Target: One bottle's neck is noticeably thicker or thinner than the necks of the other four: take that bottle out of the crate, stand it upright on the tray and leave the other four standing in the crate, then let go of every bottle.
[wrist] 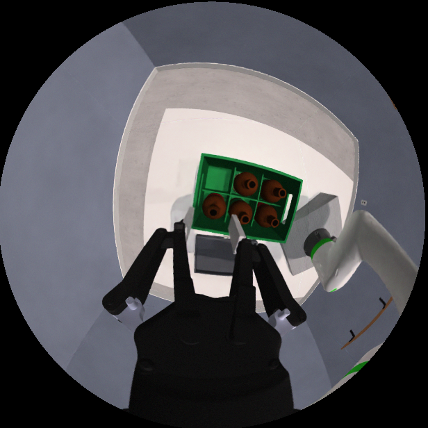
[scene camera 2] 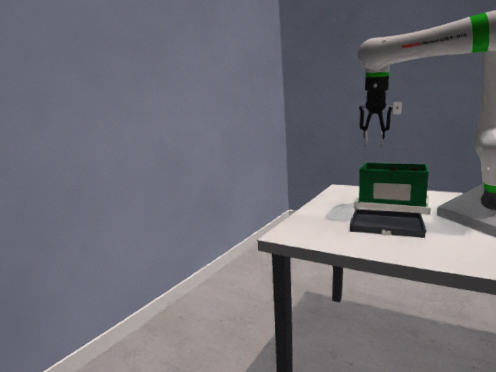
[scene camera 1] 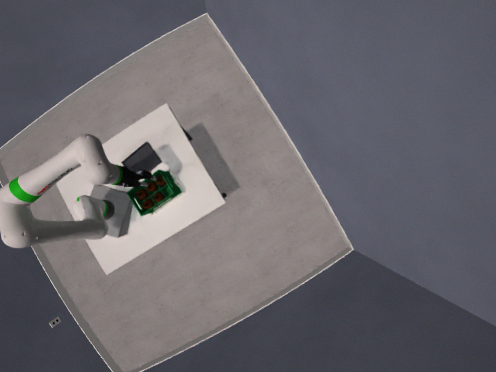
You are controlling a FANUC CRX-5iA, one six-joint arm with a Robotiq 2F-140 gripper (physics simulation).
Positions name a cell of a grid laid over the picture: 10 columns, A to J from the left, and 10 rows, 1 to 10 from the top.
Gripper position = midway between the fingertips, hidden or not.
Note:
In view: my gripper (scene camera 2: H4).
My gripper also shows in the wrist view (wrist: E6).

